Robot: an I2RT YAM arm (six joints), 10 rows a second.
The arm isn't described. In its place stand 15 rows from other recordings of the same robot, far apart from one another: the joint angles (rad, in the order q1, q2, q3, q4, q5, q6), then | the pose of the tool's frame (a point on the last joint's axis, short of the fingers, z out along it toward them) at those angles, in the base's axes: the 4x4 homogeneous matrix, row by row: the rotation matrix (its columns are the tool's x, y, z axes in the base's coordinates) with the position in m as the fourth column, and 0 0 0 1 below.
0.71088 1.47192 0.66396 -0.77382 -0.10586 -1.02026 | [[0.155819 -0.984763 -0.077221 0.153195], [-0.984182 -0.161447 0.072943 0.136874], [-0.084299 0.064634 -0.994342 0.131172], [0 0 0 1]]
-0.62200 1.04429 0.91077 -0.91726 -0.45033 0.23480 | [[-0.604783 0.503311 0.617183 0.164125], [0.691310 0.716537 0.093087 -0.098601], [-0.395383 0.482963 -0.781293 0.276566], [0 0 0 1]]
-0.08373 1.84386 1.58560 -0.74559 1.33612 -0.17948 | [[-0.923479 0.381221 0.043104 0.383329], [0.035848 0.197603 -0.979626 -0.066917], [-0.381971 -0.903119 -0.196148 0.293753], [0 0 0 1]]
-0.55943 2.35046 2.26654 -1.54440 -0.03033 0.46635 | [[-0.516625 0.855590 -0.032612 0.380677], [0.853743 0.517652 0.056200 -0.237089], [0.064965 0.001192 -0.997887 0.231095], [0 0 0 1]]
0.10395 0.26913 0.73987 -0.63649 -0.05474 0.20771 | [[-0.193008 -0.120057 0.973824 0.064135], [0.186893 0.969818 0.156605 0.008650], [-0.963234 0.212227 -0.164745 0.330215], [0 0 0 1]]
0.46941 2.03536 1.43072 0.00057 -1.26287 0.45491 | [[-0.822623 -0.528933 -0.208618 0.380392], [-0.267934 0.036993 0.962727 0.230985], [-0.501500 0.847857 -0.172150 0.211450], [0 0 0 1]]
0.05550 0.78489 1.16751 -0.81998 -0.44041 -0.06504 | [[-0.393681 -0.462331 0.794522 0.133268], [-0.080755 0.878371 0.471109 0.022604], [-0.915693 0.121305 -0.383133 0.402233], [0 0 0 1]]
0.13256 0.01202 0.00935 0.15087 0.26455 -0.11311 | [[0.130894 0.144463 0.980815 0.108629], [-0.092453 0.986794 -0.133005 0.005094], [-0.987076 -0.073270 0.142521 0.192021], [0 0 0 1]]
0.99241 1.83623 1.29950 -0.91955 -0.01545 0.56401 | [[-0.907068 -0.418061 0.049522 0.187052], [-0.411606 0.905395 0.104115 0.287516], [-0.088364 0.074055 -0.993332 0.185666], [0 0 0 1]]
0.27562 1.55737 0.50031 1.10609 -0.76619 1.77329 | [[-0.854379 0.127266 0.503825 0.271031], [0.491887 -0.114604 0.863083 0.102306], [0.167582 0.985225 0.035315 0.198474], [0 0 0 1]]
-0.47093 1.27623 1.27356 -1.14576 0.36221 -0.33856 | [[-0.950598 0.252319 0.180827 0.201462], [0.135468 0.861309 -0.489690 -0.116727], [-0.279305 -0.441002 -0.852939 0.327615], [0 0 0 1]]
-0.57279 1.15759 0.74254 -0.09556 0.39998 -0.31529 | [[-0.633794 0.618669 0.464279 0.207250], [0.068880 0.642987 -0.762774 -0.150153], [-0.770429 -0.451462 -0.450135 0.259207], [0 0 0 1]]
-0.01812 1.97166 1.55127 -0.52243 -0.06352 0.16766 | [[-0.800945 0.116081 0.587377 0.435489], [0.181081 0.982047 0.052843 -0.005631], [-0.570698 0.148688 -0.807586 0.222728], [0 0 0 1]]
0.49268 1.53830 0.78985 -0.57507 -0.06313 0.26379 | [[-0.951348 -0.246109 0.185384 0.226768], [-0.215369 0.961422 0.171125 0.124286], [-0.220348 0.122873 -0.967651 0.148406], [0 0 0 1]]
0.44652 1.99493 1.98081 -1.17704 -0.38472 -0.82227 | [[-0.184947 -0.971578 0.147751 0.367746], [-0.841506 0.234221 0.486834 0.190879], [-0.507604 -0.034295 -0.860908 0.311265], [0 0 0 1]]
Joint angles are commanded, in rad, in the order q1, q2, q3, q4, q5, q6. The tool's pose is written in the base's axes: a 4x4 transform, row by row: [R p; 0 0 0 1], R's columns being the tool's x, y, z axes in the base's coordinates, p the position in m. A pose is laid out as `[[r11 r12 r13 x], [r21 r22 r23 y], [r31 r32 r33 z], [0 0 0 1]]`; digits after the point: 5 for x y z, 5 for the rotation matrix.
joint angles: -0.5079, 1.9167, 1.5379, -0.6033, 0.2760, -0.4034
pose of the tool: [[-0.90394 0.26672 0.33429 0.36177], [0.07088 0.86431 -0.49794 -0.21247], [-0.42174 -0.42642 -0.80019 0.23698], [0 0 0 1]]
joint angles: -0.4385, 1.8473, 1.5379, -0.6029, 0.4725, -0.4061
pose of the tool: [[-0.90680 0.29608 0.30010 0.36287], [0.03674 0.76465 -0.64340 -0.18806], [-0.41997 -0.57241 -0.70426 0.26643], [0 0 0 1]]
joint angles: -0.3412, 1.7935, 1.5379, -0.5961, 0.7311, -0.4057
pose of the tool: [[-0.91336 0.32987 0.23868 0.36590], [0.01255 0.60872 -0.79328 -0.15515], [-0.40697 -0.72156 -0.56012 0.29147], [0 0 0 1]]
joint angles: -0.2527, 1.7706, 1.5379, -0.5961, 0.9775, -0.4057
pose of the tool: [[-0.92504 0.34521 0.15853 0.36838], [0.01097 0.44142 -0.89723 -0.12561], [-0.37971 -0.82824 -0.41212 0.30492], [0 0 0 1]]
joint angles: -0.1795, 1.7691, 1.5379, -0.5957, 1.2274, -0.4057
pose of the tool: [[-0.93657 0.34595 0.05621 0.37033], [0.03490 0.25164 -0.96719 -0.10127], [-0.34874 -0.90388 -0.24775 0.31132], [0 0 0 1]]
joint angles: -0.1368, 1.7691, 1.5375, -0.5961, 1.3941, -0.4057
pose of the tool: [[-0.94015 0.34038 -0.01643 0.37022], [0.05939 0.11618 -0.99145 -0.08634], [-0.33556 -0.93308 -0.12944 0.31539], [0 0 0 1]]
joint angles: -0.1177, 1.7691, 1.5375, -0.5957, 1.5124, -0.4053
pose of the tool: [[-0.93908 0.33474 -0.07800 0.36896], [0.08787 0.01443 -0.99603 -0.07941], [-0.33228 -0.94220 -0.04296 0.31849], [0 0 0 1]]
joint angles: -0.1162, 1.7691, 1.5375, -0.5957, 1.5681, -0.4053
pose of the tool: [[-0.93712 0.32983 -0.11413 0.36774], [0.10832 -0.03601 -0.99346 -0.07877], [-0.33179 -0.94335 -0.00198 0.31995], [0 0 0 1]]
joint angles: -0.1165, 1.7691, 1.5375, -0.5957, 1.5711, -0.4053
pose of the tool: [[-0.93695 0.32950 -0.11644 0.36764], [0.10977 -0.03884 -0.99320 -0.07887], [-0.33179 -0.94335 0.00022 0.32003], [0 0 0 1]]
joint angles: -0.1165, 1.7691, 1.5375, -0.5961, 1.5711, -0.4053
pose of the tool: [[-0.93708 0.32913 -0.11644 0.36762], [0.10979 -0.03880 -0.99320 -0.07887], [-0.33141 -0.94349 0.00022 0.32001], [0 0 0 1]]
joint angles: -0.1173, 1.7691, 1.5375, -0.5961, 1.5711, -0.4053
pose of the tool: [[-0.93699 0.32910 -0.11724 0.36756], [0.11054 -0.03906 -0.99310 -0.07916], [-0.33141 -0.94349 0.00022 0.32001], [0 0 0 1]]
